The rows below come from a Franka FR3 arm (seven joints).
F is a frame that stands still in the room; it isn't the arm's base.
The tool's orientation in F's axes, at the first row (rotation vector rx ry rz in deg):
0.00, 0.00, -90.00
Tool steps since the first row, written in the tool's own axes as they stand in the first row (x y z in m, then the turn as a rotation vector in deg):
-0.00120, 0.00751, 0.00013, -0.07, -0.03, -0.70
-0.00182, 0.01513, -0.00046, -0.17, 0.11, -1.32
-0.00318, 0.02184, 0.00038, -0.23, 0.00, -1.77
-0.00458, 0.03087, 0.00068, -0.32, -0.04, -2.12
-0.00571, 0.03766, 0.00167, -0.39, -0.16, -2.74
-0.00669, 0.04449, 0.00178, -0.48, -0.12, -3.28
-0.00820, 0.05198, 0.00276, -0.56, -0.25, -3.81
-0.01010, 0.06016, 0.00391, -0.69, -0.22, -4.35
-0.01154, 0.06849, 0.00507, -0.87, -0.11, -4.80
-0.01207, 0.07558, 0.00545, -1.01, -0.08, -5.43
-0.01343, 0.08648, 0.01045, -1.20, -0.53, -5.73
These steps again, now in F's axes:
0.00751, 0.00120, 0.00013, -0.03, 0.07, -0.70
0.01513, 0.00182, -0.00046, 0.11, 0.17, -1.32
0.02184, 0.00318, 0.00038, 0.00, 0.23, -1.77
0.03087, 0.00458, 0.00068, -0.04, 0.32, -2.12
0.03766, 0.00571, 0.00167, -0.16, 0.39, -2.74
0.04449, 0.00669, 0.00178, -0.12, 0.48, -3.28
0.05198, 0.00820, 0.00276, -0.25, 0.56, -3.81
0.06016, 0.01010, 0.00391, -0.22, 0.69, -4.35
0.06849, 0.01154, 0.00507, -0.11, 0.87, -4.80
0.07558, 0.01207, 0.00545, -0.08, 1.01, -5.43
0.08648, 0.01343, 0.01045, -0.53, 1.20, -5.73

